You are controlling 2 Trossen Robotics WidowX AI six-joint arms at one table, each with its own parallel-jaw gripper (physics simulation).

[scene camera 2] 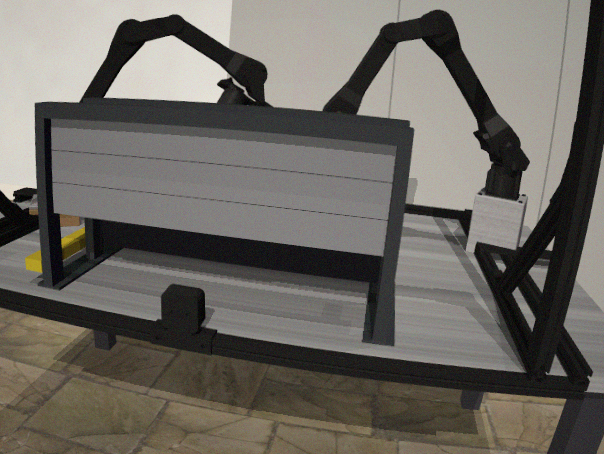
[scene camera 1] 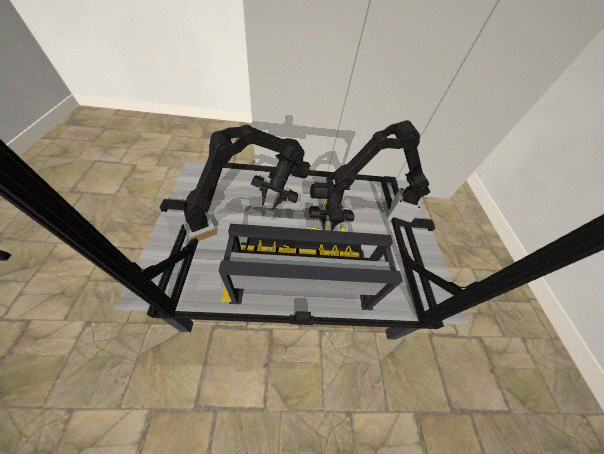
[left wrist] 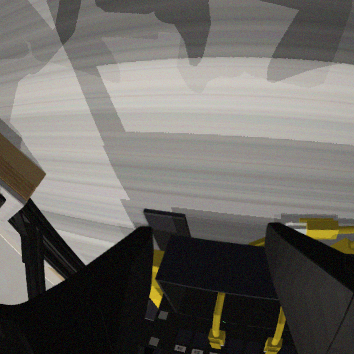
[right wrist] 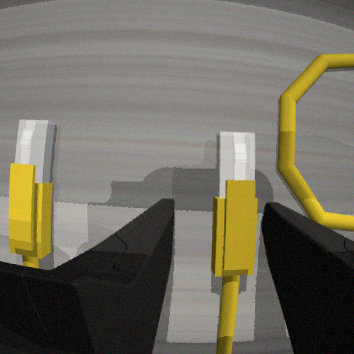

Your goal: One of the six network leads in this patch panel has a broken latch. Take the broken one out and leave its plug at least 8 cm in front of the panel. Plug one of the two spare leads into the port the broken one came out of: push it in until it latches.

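Frame: origin at the left arm's base, x ahead, y left, z up, level; millimetres.
Seen in the pictures: left gripper, fingertip midpoint: (scene camera 1: pixel 267 207) (left wrist: pixel 209 236); right gripper, fingertip midpoint: (right wrist: pixel 219 212); left arm's base, link origin: (scene camera 1: pixel 198 223); right arm's base, link origin: (scene camera 2: pixel 502 195) (scene camera 1: pixel 410 198).
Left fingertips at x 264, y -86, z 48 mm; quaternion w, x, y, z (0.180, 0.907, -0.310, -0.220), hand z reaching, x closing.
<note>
Pixels of each thing's top centre, then the offset from my left fingertips to it. "*": a spot on its surface instead.
- such plug, top centre: (right wrist: pixel 19 188) dx +261, dy -206, dz -79 mm
- grey frame, surface spot: (scene camera 2: pixel 225 112) * dx -39, dy -409, dz +170 mm
- yellow bar, surface spot: (scene camera 2: pixel 75 242) * dx -218, dy -184, dz -53 mm
- yellow cable loop, surface spot: (right wrist: pixel 287 130) * dx +173, dy -179, dz -86 mm
The dark patch panel (scene camera 1: pixel 295 243) (left wrist: pixel 215 267) stands within a grey frame; yellow leads (left wrist: pixel 216 340) (scene camera 1: pixel 322 248) show at it. Port details and any broken latch cannot be told. My right gripper (scene camera 1: pixel 328 228) (right wrist: pixel 219 212) is open above the table in front of the panel. In the right wrist view, a clear plug with a yellow boot (right wrist: pixel 239 225) shows between its fingers, touching neither; another such plug (right wrist: pixel 22 205) lies to the left. A clear plug with a yellow boot (left wrist: pixel 321 228) also shows in the left wrist view. My left gripper (scene camera 1: pixel 268 205) (left wrist: pixel 209 236) is open and empty, above the table.
The grey frame (scene camera 1: pixel 310 271) (scene camera 2: pixel 225 112) stands between the scene cameras and the panel. A yellow bar (scene camera 1: pixel 226 295) (scene camera 2: pixel 75 242) lies by its left leg. A yellow cable loop (right wrist: pixel 287 130) is right of the right gripper's fingers. Black rails (scene camera 1: pixel 235 316) edge the table.
</note>
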